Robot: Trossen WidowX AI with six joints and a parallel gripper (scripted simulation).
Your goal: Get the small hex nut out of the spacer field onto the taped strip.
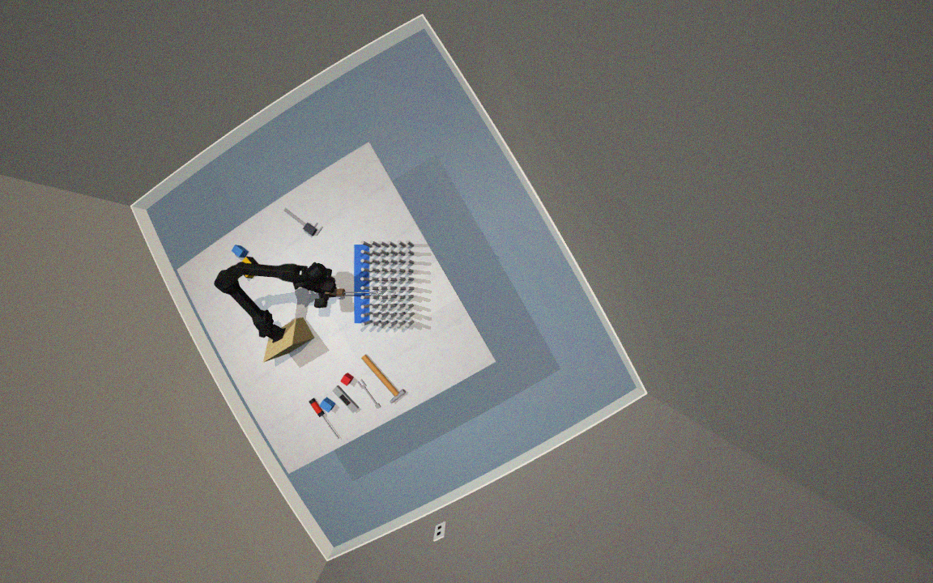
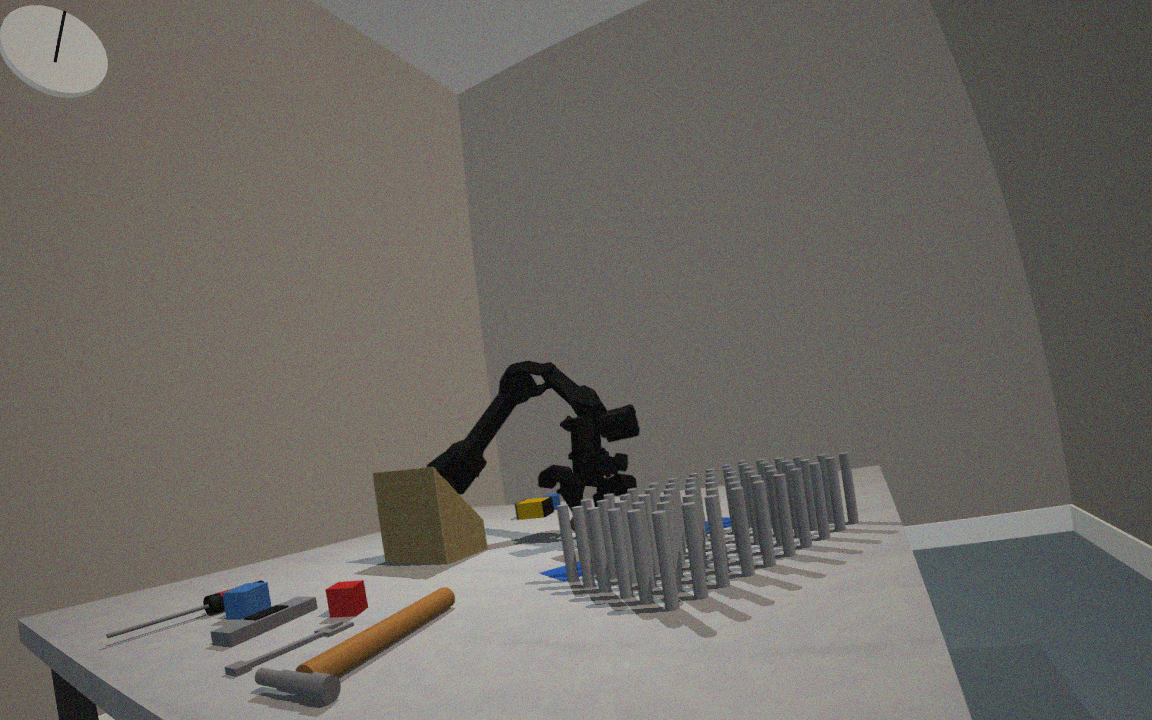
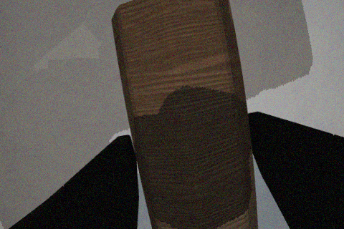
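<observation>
Now: gripper tip 130 mm short of the blue taped strip, 10 mm to the left of it and 40 mm above it. The rest, counted from my gripper tip: wrench 70 mm behind, 540 mm to the right, 30 mm below; then grey bar 190 mm behind, 520 mm to the right, 20 mm below; then red cube 130 mm behind, 420 mm to the right, 20 mm below.
</observation>
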